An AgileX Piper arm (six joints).
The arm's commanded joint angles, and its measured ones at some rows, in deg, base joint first. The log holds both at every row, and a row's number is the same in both.
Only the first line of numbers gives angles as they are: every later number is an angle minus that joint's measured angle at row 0.
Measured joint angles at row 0:
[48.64, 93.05, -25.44, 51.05, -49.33, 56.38]
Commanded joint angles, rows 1 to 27:
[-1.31, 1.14, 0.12, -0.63, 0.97, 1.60]
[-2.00, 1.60, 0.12, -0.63, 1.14, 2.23]
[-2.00, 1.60, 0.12, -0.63, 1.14, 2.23]
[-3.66, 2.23, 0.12, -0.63, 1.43, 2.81]
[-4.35, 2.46, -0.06, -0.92, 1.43, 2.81]
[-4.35, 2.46, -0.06, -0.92, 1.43, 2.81]
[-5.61, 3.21, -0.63, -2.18, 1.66, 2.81]
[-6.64, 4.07, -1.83, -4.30, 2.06, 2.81]
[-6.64, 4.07, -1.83, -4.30, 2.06, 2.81]
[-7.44, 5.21, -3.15, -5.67, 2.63, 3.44]
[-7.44, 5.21, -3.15, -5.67, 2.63, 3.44]
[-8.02, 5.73, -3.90, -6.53, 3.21, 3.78]
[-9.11, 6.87, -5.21, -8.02, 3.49, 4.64]
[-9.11, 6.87, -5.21, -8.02, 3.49, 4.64]
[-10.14, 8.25, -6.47, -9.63, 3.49, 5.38]
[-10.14, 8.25, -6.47, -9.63, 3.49, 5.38]
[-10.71, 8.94, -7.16, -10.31, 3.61, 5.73]
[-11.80, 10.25, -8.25, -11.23, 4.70, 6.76]
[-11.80, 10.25, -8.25, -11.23, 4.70, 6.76]
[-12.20, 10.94, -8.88, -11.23, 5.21, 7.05]
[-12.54, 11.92, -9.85, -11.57, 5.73, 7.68]
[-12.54, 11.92, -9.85, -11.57, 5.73, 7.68]
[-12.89, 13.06, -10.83, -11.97, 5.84, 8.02]
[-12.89, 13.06, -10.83, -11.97, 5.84, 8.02]
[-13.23, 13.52, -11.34, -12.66, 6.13, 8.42]
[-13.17, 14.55, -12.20, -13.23, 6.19, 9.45]
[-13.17, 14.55, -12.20, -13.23, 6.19, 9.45]
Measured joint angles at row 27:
[-12.77, 13.46, -10.77, -11.52, 5.84, 8.14]
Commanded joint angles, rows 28 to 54:
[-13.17, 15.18, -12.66, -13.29, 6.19, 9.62]
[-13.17, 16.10, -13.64, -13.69, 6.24, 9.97]
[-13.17, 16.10, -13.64, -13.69, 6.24, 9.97]
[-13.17, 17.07, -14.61, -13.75, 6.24, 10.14]
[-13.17, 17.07, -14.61, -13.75, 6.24, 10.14]
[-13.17, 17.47, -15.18, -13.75, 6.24, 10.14]
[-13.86, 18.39, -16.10, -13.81, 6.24, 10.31]
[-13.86, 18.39, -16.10, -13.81, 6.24, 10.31]
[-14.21, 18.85, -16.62, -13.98, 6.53, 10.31]
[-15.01, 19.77, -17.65, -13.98, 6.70, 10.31]
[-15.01, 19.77, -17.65, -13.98, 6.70, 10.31]
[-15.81, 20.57, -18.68, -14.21, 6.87, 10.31]
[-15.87, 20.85, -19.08, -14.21, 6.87, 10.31]
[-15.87, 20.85, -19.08, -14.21, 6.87, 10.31]
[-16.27, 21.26, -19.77, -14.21, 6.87, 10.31]
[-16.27, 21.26, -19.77, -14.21, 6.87, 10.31]
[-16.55, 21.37, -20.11, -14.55, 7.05, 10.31]
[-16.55, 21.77, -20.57, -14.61, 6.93, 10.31]
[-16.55, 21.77, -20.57, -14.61, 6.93, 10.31]
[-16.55, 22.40, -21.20, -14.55, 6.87, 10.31]
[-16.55, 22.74, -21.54, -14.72, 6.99, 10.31]
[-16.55, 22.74, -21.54, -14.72, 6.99, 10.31]
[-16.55, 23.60, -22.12, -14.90, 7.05, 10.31]
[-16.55, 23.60, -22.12, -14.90, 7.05, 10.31]
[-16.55, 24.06, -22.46, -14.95, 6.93, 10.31]
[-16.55, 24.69, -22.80, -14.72, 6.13, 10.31]
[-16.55, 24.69, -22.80, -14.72, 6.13, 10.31]
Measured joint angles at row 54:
[-16.27, 23.89, -21.94, -14.09, 6.87, 9.91]
